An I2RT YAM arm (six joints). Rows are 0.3 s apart.
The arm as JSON. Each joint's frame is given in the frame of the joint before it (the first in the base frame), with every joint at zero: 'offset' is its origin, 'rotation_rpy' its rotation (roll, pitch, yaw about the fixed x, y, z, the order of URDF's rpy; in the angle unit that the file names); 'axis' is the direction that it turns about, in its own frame. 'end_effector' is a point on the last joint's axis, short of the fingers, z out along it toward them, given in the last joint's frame.
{
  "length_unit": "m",
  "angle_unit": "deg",
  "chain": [
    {
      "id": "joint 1",
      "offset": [
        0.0,
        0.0,
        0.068
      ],
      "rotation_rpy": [
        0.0,
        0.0,
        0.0
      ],
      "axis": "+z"
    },
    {
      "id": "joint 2",
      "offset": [
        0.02,
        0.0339,
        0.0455
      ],
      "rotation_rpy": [
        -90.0,
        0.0,
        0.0
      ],
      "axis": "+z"
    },
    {
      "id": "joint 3",
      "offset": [
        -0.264,
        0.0,
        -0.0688
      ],
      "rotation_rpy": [
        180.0,
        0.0,
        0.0
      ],
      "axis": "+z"
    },
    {
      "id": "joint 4",
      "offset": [
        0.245,
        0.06,
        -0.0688
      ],
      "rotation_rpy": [
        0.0,
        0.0,
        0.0
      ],
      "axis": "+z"
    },
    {
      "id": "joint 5",
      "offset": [
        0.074,
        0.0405,
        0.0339
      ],
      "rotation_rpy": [
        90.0,
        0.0,
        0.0
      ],
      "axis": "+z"
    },
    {
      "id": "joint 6",
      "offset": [
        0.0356,
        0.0,
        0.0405
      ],
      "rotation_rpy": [
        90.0,
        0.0,
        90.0
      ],
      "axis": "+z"
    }
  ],
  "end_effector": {
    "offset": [
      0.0,
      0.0,
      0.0
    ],
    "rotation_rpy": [
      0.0,
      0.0,
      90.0
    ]
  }
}
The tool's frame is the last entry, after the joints.
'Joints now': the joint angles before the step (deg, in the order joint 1, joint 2, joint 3, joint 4, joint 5, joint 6). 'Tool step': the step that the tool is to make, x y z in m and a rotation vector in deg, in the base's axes. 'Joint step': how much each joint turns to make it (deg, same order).
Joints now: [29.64 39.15 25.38 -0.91 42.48 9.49]
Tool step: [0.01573 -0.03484 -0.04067 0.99 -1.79 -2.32]
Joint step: [-15.20 2.38 -10.19 16.52 -12.62 -3.21]
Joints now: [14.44 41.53 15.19 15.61 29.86 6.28]
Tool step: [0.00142 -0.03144 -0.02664 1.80 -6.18 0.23]
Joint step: [-12.98 4.26 -8.46 19.46 -13.20 -0.83]
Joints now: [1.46 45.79 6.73 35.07 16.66 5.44]
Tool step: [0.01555 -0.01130 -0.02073 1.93 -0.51 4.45]
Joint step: [-5.42 15.85 -1.82 17.87 -9.98 1.29]
